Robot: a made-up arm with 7 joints. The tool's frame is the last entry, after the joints.
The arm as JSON. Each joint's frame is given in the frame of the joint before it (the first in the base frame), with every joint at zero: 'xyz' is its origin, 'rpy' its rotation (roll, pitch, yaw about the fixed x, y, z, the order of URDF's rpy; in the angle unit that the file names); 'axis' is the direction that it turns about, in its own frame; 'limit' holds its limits. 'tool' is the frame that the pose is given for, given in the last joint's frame.
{
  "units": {
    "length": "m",
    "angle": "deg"
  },
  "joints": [
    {
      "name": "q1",
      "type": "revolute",
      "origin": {
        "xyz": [
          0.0,
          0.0,
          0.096
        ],
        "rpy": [
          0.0,
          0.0,
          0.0
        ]
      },
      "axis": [
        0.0,
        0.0,
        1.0
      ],
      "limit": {
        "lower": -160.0,
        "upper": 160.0
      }
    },
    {
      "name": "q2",
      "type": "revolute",
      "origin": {
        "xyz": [
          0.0,
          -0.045,
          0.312
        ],
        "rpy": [
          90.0,
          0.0,
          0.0
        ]
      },
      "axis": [
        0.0,
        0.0,
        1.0
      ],
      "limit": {
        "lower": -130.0,
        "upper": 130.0
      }
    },
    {
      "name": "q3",
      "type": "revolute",
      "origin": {
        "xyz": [
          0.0,
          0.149,
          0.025
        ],
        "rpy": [
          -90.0,
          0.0,
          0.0
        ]
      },
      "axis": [
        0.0,
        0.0,
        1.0
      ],
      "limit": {
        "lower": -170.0,
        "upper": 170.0
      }
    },
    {
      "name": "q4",
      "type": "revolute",
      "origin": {
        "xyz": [
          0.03,
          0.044,
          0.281
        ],
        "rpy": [
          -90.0,
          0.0,
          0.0
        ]
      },
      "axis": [
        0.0,
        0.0,
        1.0
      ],
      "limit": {
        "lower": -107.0,
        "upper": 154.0
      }
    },
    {
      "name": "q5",
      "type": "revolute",
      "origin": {
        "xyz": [
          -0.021,
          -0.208,
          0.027
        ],
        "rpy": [
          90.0,
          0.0,
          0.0
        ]
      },
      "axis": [
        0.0,
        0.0,
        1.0
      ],
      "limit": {
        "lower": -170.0,
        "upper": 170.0
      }
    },
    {
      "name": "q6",
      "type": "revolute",
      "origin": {
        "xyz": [
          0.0,
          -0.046,
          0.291
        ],
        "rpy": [
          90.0,
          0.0,
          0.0
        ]
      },
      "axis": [
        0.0,
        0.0,
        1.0
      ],
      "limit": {
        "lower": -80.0,
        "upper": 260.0
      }
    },
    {
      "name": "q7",
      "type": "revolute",
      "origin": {
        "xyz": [
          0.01,
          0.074,
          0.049
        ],
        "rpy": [
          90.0,
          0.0,
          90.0
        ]
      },
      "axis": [
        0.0,
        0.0,
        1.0
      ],
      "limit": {
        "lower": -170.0,
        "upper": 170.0
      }
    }
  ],
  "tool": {
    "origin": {
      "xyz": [
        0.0,
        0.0,
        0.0
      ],
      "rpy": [
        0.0,
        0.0,
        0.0
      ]
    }
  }
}
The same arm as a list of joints. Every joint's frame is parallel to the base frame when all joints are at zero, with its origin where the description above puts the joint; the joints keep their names.
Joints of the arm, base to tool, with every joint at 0 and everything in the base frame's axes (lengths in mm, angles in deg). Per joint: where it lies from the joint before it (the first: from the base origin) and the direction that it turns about. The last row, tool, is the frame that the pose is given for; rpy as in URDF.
q1: offset 0 0 96 axis +z
q2: offset 0 -45 312 axis -y
q3: offset 0 -25 149 axis +z
q4: offset 30 44 281 axis +y
q5: offset -21 27 208 axis +z
q6: offset 0 -46 291 axis -y
q7: offset 10 -49 74 axis +x
tool: offset 0 0 0 rpy 180 -90 0
Joint limits (deg, base to tool): -160..160 -130..130 -170..170 -107..154 -170..170 -80..260 -170..170

